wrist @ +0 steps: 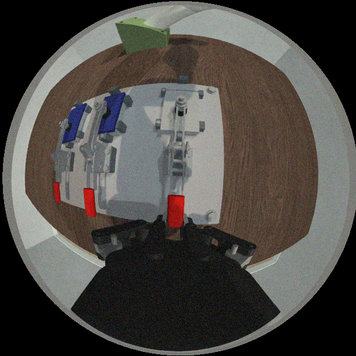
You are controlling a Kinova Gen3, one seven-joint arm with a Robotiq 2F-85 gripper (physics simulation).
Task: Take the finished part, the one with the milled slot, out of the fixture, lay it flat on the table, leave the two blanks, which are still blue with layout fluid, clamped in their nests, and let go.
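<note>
The finished part [193, 112], a pale plate, sits between corner blocks at the right of the white fixture plate [139, 165]. A clamp arm [180, 131] with a black tip lies over it; contact of the tip is unclear. The milled slot cannot be made out. Two blue blanks [76, 120] [117, 111] sit in nests at the left, each under the black tip of its own clamp. My gripper [174, 218] is shut on the red handle [175, 210] of the finished part's clamp, at the near edge of the fixture. The handle hides the inner finger faces.
Red handles [57, 192] [90, 202] of the two blanks' clamps stand at the left near edge. A green block [142, 37] stands at the back, with a pale shape [172, 17] beside it. Brown wooden table [265, 150] extends right of the fixture. Bolt heads [211, 90] [210, 215] stand at its right corners.
</note>
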